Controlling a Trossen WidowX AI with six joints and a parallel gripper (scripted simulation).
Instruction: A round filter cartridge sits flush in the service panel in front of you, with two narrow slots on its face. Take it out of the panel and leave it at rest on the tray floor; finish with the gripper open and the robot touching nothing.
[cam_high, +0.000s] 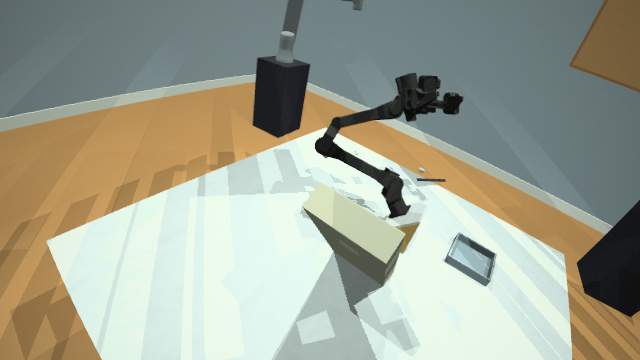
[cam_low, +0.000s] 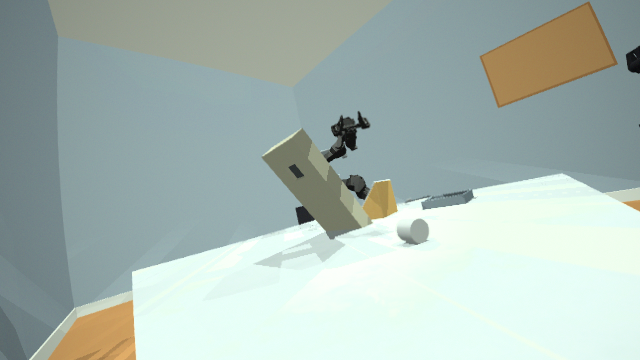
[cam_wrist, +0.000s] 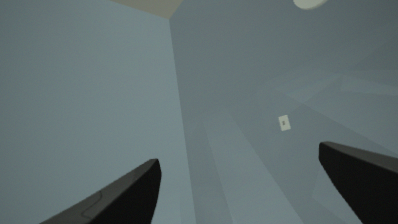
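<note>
My gripper tip is now 36 cm short of the round filter cartridge, 3 cm to the left of it and 24 cm above it. Also, from my gripper tip: beige service panel (31 cm ahead, 2 cm to the right, 31 cm below); then grey tray (5 cm behind, 29 cm to the left, 48 cm below).
</note>
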